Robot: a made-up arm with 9 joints. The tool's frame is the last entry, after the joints.
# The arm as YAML. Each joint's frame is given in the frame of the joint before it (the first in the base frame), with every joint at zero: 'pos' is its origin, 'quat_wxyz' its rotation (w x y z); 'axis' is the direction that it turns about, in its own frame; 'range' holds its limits. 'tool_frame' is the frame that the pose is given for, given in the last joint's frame.
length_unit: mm
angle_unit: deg
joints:
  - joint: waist
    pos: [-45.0, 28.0, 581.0]
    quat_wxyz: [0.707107, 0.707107, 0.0, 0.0]
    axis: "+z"
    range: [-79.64, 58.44]
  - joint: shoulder
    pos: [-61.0, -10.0, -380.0]
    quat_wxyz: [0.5, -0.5, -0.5, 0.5]
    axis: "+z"
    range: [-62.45, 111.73]
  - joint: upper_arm
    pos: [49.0, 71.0, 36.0]
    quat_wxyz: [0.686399, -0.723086, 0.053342, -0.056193]
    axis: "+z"
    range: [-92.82, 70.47]
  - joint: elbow
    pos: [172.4, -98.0, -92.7]
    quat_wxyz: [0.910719, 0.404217, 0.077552, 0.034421]
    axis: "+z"
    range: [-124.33, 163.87]
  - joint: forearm
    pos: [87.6, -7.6, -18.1]
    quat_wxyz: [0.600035, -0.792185, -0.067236, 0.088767]
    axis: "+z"
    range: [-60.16, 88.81]
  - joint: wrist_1
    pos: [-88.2, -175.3, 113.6]
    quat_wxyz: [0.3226, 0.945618, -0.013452, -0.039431]
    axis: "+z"
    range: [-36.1, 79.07]
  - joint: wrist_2
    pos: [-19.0, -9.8, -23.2]
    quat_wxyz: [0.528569, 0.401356, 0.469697, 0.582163]
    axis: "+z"
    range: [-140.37, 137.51]
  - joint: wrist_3
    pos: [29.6, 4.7, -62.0]
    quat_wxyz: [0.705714, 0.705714, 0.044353, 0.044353]
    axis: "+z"
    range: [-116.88, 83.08]
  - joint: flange
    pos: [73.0, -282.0, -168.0]
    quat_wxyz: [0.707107, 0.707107, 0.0, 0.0]
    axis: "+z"
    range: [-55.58, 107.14]
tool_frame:
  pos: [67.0, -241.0, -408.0]
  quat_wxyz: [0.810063, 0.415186, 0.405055, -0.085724]
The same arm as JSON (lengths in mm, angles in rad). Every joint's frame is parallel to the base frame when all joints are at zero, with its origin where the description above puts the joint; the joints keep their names.
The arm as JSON. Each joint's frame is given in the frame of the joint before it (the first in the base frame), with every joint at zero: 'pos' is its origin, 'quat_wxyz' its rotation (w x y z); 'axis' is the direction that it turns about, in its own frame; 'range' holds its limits. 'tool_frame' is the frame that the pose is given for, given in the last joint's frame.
{"length_unit": "mm", "angle_unit": "rad", "joints": [{"joint": "waist", "pos": [-45.0, 28.0, 581.0], "quat_wxyz": [1.0, 0.0, 0.0, 0.0], "axis": "-y", "range": [-1.39, 1.02]}, {"joint": "shoulder", "pos": [-61.0, 380.0, -10.0], "quat_wxyz": [1.0, 0.0, 0.0, 0.0], "axis": "-x", "range": [-1.09, 1.9501]}, {"joint": "upper_arm", "pos": [-36.0, 71.0, 49.0], "quat_wxyz": [1.0, 0.0, 0.0, 0.0], "axis": [0.051398, 0.986656, 0.154493], "range": [-1.62, 1.2299]}, {"joint": "elbow", "pos": [-104.0, -113.0, 156.0], "quat_wxyz": [1.0, 0.0, 0.0, 0.0], "axis": [-0.697303, 0.664303, 0.269201], "range": [-2.17, 2.8601]}, {"joint": "forearm", "pos": [17.0, -41.0, 78.0], "quat_wxyz": [1.0, 0.0, 0.0, 0.0], "axis": [0.824207, 0.538505, -0.175201], "range": [-1.05, 1.55]}, {"joint": "wrist_1", "pos": [-17.0, 220.0, -52.0], "quat_wxyz": [1.0, 0.0, 0.0, 0.0], "axis": [-0.967185, 0.092599, 0.236596], "range": [-0.6301, 1.38]}, {"joint": "wrist_2", "pos": [17.0, -9.0, -25.0], "quat_wxyz": [1.0, 0.0, 0.0, 0.0], "axis": "+z", "range": [-2.4499, 2.4]}, {"joint": "wrist_3", "pos": [-1.0, 30.0, -62.0], "quat_wxyz": [1.0, 0.0, 0.0, 0.0], "axis": "+x", "range": [-2.0399, 1.45]}, {"joint": "flange", "pos": [-168.0, 73.0, -282.0], "quat_wxyz": [1.0, 0.0, 0.0, 0.0], "axis": "-z", "range": [-0.9701, 1.8699]}], "tool_frame": {"pos": [-241.0, 67.0, 408.0], "quat_wxyz": [0.579998, -0.512185, -0.633417, 0.007164]}}
